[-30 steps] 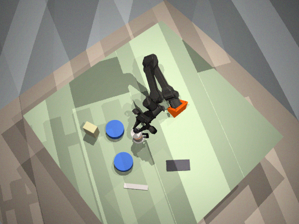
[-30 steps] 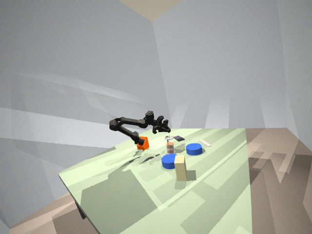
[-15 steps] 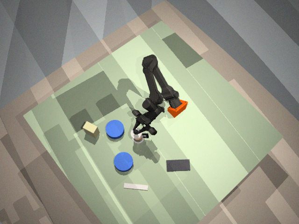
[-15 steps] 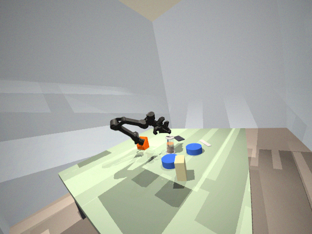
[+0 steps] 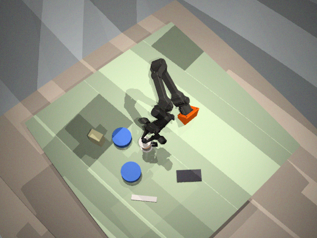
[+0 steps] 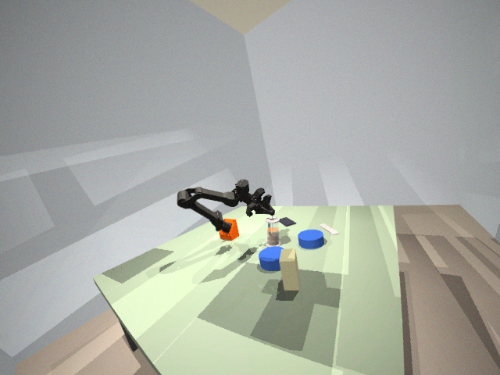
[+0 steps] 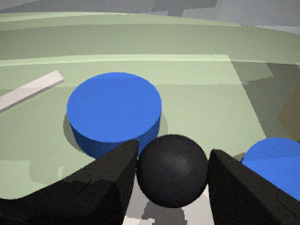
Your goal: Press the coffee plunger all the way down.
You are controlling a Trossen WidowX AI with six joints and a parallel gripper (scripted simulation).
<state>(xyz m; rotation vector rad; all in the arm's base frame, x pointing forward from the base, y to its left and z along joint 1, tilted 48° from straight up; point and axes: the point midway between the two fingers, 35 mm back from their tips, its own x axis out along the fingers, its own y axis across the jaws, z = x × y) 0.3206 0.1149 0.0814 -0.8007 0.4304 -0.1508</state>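
Right now the coffee press is 90 mm below my gripper tip, 30 mm behind it and 10 mm to the left of it. Also, from my gripper tip: dark flat plate (290 mm to the left, 170 mm below, 120 mm behind).
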